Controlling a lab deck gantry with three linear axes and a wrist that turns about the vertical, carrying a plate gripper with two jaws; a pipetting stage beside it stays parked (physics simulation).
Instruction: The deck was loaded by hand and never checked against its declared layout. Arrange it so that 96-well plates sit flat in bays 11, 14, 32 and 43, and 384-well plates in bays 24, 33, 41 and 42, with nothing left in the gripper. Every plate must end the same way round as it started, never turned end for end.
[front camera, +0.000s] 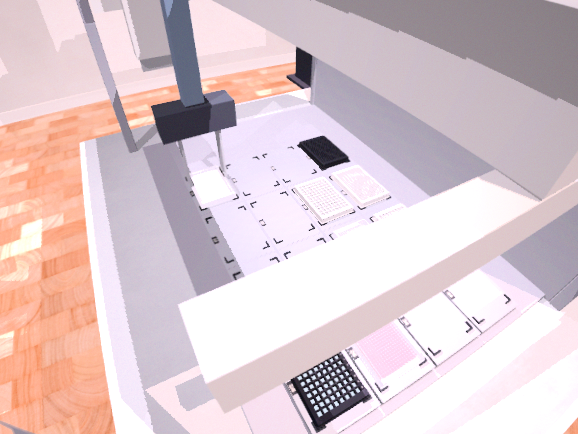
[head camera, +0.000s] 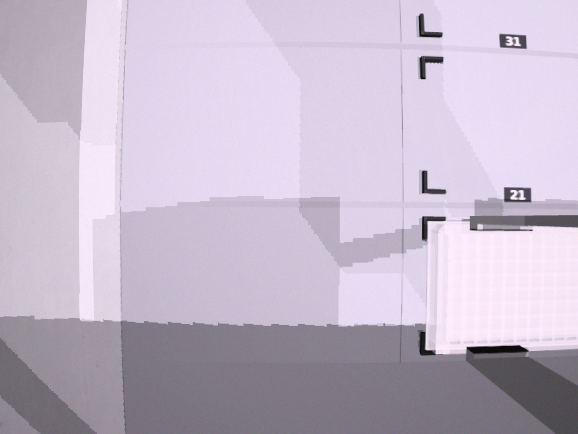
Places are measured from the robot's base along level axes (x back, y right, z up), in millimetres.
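Where they show: gripper, fingertip midpoint: (front camera: 207, 177) (head camera: 495, 288); robot's base at its link origin: (front camera: 186, 178) (head camera: 424, 349).
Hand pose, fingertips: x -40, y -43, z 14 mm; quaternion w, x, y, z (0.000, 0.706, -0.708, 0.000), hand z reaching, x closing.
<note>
Things, the pixels of their centre, and the offset from my fingertips. "spot": a spot on its surface instead.
- pale plate at the middle of its body: (head camera: 523, 286) (front camera: 210, 185) dy +0, dx -24, dz -7 mm
- black plate at the middle of its body: (front camera: 323, 151) dy -321, dx -24, dz -7 mm
- pale 96-well plate at the middle of its body: (front camera: 322, 198) dy -214, dx -188, dz -7 mm
- pale fine-grid plate at the middle of its body: (front camera: 359, 185) dy -321, dx -188, dz -7 mm
- black coarse-well plate at the middle of its body: (front camera: 320, 370) dy +1, dx -516, dz +8 mm
- pink fine-grid plate at the middle of its body: (front camera: 377, 337) dy -106, dx -516, dz +8 mm
- Bay marker 31 at a spot on its surface: (head camera: 513, 41) spot: dy -168, dx -24, dz -14 mm
- bay marker 21 at a spot on its surface: (head camera: 517, 195) spot: dy -60, dx -24, dz -14 mm
A pale plate (front camera: 215, 189) (head camera: 540, 280) with a coarse 96-well-like grid lies in bay 11, the corner bay below the label 21. Its right part is cut off in the head view. My gripper (front camera: 206, 176) (head camera: 499, 287) is open, its jaws over the plate's two long sides. A black plate (front camera: 324, 151) is in the back right corner bay. A pale 96-well plate (front camera: 324, 199) and a pale fine-grid plate (front camera: 360, 185) sit side by side in front of it. Two more pale plates (front camera: 352, 231) (front camera: 391, 213) are mostly hidden. A black coarse-well plate (front camera: 331, 389) and a pink fine-grid plate (front camera: 386, 350) are in the front row.
A broad white beam (front camera: 320, 280) crosses the front view and hides the middle of the deck. Bay marker 31 (head camera: 513, 41) and bay marker 21 (head camera: 517, 195) show in the head view. Two front-row bays right of the pink plate hold no plate. A tall wall (front camera: 370, 120) stands at the right.
</note>
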